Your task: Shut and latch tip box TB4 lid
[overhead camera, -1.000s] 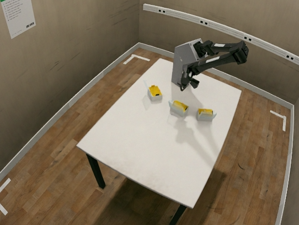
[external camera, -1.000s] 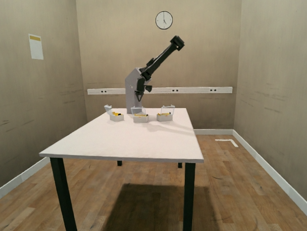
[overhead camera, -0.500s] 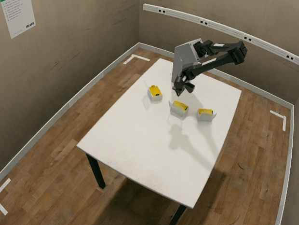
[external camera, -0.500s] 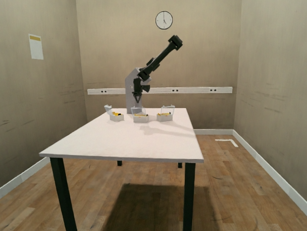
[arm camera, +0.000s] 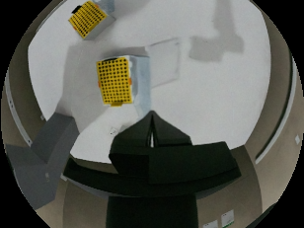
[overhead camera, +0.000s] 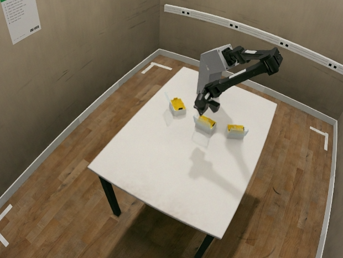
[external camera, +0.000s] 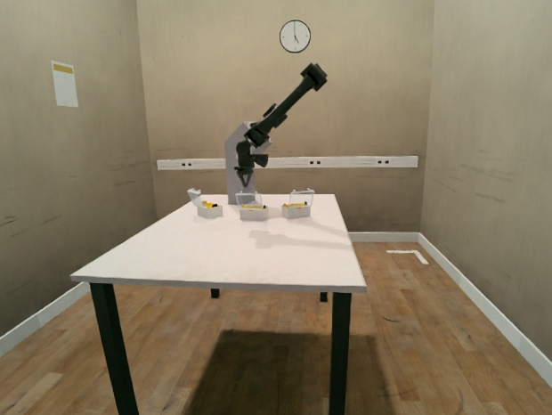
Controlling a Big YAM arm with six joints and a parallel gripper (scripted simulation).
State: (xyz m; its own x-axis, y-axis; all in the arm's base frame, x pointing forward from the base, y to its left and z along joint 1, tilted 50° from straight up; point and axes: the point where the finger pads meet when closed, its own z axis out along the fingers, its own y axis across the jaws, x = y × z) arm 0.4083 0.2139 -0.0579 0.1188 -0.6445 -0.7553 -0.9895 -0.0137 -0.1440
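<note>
My hand is 30 mm past the lid and 80 mm above it. From my hand the other things lie so: yellow rack (90 mm behind, 10 mm to the right, 130 mm below); box (70 mm behind, 260 mm to the right, 120 mm below); tip box TB4 (80 mm behind, 120 mm below).
</note>
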